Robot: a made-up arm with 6 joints. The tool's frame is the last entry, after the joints.
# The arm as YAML. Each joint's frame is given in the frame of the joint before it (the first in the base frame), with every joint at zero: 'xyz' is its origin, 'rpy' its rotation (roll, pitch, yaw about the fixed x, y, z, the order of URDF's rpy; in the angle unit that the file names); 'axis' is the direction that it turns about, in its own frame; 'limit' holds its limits. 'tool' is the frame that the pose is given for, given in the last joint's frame.
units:
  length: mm
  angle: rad
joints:
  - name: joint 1
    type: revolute
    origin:
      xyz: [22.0, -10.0, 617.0]
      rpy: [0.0, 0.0, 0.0]
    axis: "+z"
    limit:
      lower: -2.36
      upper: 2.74
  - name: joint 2
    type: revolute
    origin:
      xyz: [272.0, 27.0, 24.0]
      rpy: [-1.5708, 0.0, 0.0]
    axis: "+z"
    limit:
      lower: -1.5
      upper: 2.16
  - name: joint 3
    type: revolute
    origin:
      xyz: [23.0, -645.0, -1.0]
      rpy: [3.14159, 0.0, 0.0]
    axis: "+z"
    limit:
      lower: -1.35
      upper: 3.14
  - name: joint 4
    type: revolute
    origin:
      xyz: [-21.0, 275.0, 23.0]
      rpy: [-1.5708, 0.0, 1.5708]
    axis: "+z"
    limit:
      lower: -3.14
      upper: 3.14
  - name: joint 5
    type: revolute
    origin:
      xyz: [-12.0, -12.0, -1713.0]
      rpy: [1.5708, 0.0, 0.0]
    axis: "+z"
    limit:
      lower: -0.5
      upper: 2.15
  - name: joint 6
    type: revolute
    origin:
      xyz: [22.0, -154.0, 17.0]
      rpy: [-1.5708, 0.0, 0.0]
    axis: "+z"
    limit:
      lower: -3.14
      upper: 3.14
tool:
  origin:
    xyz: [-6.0, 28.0, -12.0]
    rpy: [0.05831, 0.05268, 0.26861]
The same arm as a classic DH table. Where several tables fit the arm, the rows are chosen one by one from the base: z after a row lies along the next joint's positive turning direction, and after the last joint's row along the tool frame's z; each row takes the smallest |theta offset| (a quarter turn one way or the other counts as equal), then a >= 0, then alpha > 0; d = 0 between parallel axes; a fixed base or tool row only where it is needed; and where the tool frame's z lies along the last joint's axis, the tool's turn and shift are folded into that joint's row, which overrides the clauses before.
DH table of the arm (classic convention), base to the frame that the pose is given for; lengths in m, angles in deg. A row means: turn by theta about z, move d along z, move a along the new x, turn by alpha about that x. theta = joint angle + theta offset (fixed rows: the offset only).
base (fixed): a 0.0242  alpha 0  d 0  theta offset -24.44
joint 1: a 0.272  alpha -90  d 0.641  theta offset 24.44
joint 2: a 0.6454  alpha 180  d 0  theta offset -87.96
joint 3: a 0.275  alpha -90  d -0.003  theta offset 2.04
joint 4: a -0.012  alpha 90  d -1.692  theta offset 0
joint 5: a 0.022  alpha -90  d 0.029  theta offset 0
joint 6: a 0.0204  alpha 4.5  d 0.0897  theta offset 57.44
tool (fixed): a 0  alpha 0  d -0.2565  theta offset -42.14
Joint limits (deg, base to tool): -135.22..156.99 -85.94..123.76 -77.35..179.91 -179.91..179.91 -28.65..123.19 -179.91..179.91

